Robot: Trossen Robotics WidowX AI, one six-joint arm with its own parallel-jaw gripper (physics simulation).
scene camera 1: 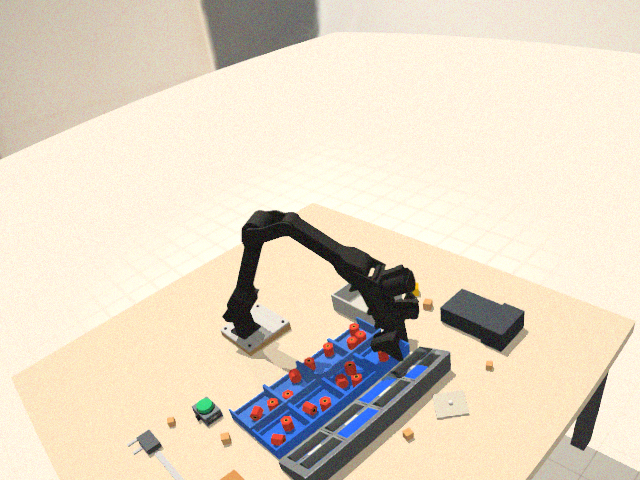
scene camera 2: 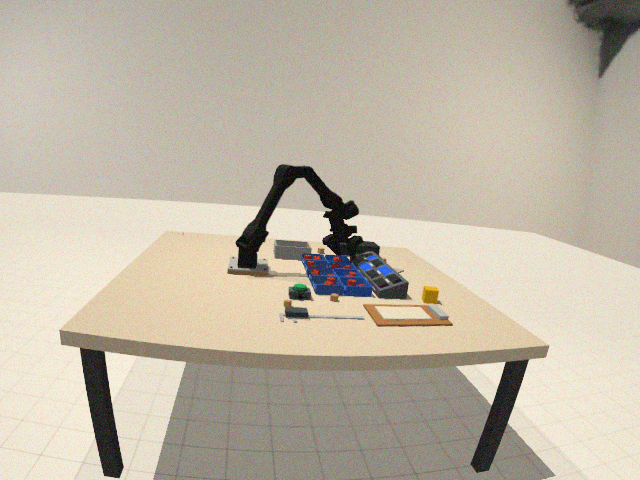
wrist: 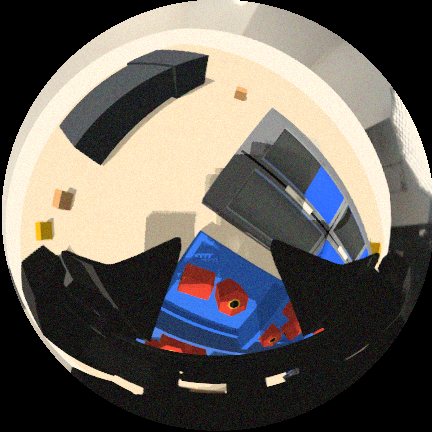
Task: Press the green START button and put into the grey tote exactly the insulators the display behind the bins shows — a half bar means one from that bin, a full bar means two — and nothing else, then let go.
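Places are measured from the arm's base along level axes (x ahead, y left, z up), in millimetres.
Where they show: gripper, fingertip midpoint: [scene camera 1: 404,351] [wrist: 226,244]; arm's base, origin of the base link: [scene camera 1: 246,329] [scene camera 2: 246,265].
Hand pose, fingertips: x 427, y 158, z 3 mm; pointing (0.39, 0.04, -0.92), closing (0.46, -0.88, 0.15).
Note:
Each offset is from my fingertips to the top centre of the thing. "*": to the spot under its first point.
My gripper [scene camera 1: 397,349] [scene camera 2: 348,252] [wrist: 226,244] is open and empty, low over the end bin of the blue bins @(172 mm back, 342 mm right, 9 mm up) [scene camera 1: 253,435] [scene camera 2: 328,290] on the display side. In the wrist view, a red insulator @(43 mm back, 6 mm left, 5 mm up) [wrist: 197,281] on its side and another red insulator @(43 mm back, 30 mm right, 7 mm up) [wrist: 231,297] lie in that bin, between and below the fingertips. Other bins hold red insulators. The display [scene camera 1: 361,444] [wrist: 272,118] shows blue bars in some cells; the arm partly hides it. The green START button @(279 mm back, 421 mm right, 16 mm up) [scene camera 1: 205,405] [scene camera 2: 299,287] is at the opposite end. The grey tote @(214 mm back, 117 mm left, 29 mm up) [scene camera 1: 351,308] [scene camera 2: 292,252] stands beyond the bins; its contents are hidden.
A dark box @(104 mm ahead, 205 mm left, 31 mm up) [scene camera 1: 481,315] [wrist: 120,105] stands beyond the display's end. Small orange cubes @(65 mm back, 201 mm left, 3 mm down) [scene camera 1: 427,304] [wrist: 63,199] lie around. A yellow cube @(159 mm ahead, 457 mm right, 20 mm up) [scene camera 2: 430,295], a framed board @(* 92 mm back, 628 mm right, 19 mm down) [scene camera 2: 379,320] and a dark plug-like piece @(* 309 mm back, 584 mm right, 6 mm down) [scene camera 1: 148,442] [scene camera 2: 296,312] are on the table.

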